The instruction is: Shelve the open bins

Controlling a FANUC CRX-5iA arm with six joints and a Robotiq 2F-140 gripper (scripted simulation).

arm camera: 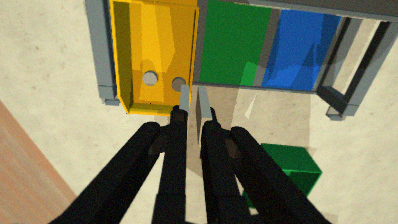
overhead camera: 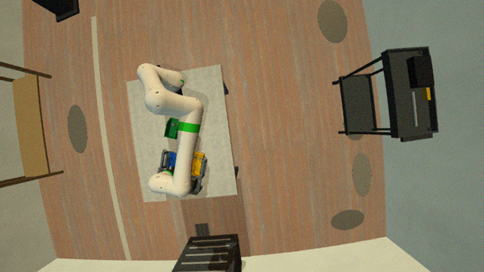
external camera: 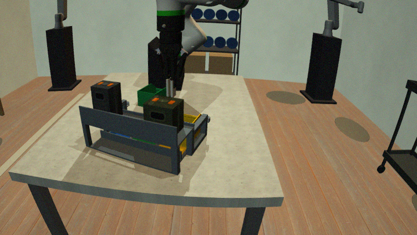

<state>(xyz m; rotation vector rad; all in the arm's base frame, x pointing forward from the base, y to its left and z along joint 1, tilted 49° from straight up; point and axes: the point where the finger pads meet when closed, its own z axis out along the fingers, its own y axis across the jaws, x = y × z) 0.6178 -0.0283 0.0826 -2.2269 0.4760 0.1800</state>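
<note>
My hand is 14 cm above the yellow bin, 5 cm to the right of it and 1 cm short of it. Round my hand: green bin (32 cm behind, 15 cm below, 9 cm to the right).
</note>
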